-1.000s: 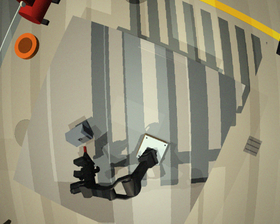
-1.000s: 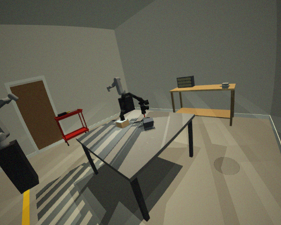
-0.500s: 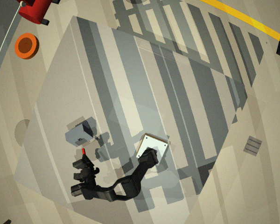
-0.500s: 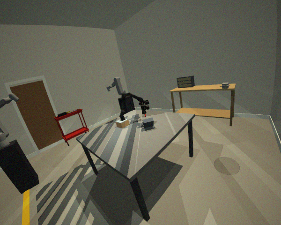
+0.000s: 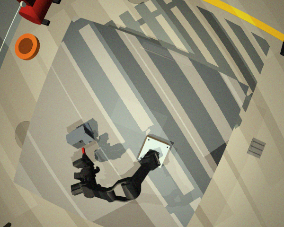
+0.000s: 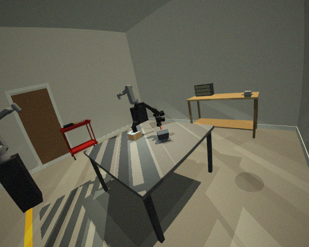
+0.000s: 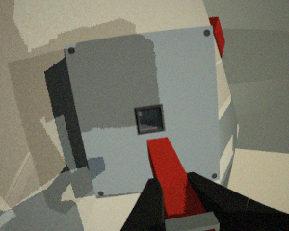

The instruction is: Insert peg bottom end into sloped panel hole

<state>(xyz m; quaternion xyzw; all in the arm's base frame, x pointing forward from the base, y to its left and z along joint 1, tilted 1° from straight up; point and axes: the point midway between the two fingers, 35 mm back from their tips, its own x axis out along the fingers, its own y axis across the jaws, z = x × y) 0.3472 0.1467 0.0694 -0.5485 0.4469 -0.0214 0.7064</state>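
The grey sloped panel is 70 mm ahead of my gripper tip, 60 mm to the right of it and 70 mm below it. Round my gripper tip: red square peg: 10 mm behind, 10 mm to the left, 10 mm above.
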